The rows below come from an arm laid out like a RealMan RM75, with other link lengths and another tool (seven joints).
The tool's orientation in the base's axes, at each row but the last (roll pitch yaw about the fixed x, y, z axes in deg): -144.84 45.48 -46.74; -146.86 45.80 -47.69; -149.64 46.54 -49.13; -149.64 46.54 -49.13
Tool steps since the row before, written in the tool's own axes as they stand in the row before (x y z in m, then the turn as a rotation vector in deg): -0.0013 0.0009 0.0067 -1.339 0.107 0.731; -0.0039 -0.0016 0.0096 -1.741 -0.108 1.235; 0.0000 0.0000 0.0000 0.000 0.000 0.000; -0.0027 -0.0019 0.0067 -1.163 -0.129 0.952
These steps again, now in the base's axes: -0.0013 0.0059 -0.0033 -0.723 1.255 0.492; -0.0004 0.0102 -0.0022 -0.721 1.930 0.568; 0.0000 0.0000 0.0000 0.000 0.000 0.000; 0.0003 0.0073 -0.0014 -0.435 1.408 0.324
